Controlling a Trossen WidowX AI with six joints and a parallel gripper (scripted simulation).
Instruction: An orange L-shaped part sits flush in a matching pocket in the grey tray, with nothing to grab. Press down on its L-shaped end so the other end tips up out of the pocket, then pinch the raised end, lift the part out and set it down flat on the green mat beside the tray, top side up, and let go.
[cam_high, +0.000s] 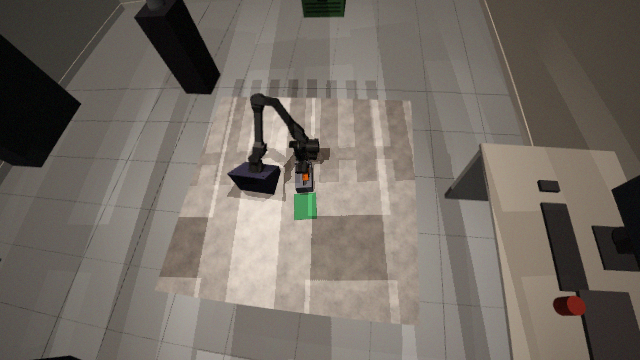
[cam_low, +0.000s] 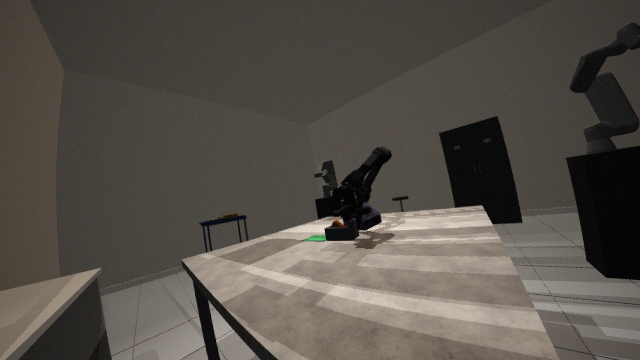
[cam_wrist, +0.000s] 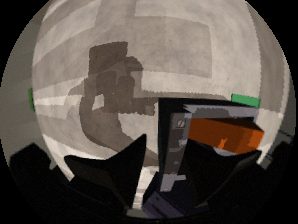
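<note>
My gripper tip is 1 cm short of the orange L-shaped part and 5 cm to the left of it. From my gripper tip the other things lie so: green mat: 5 cm ahead, 22 cm to the right, 6 cm below.
</note>
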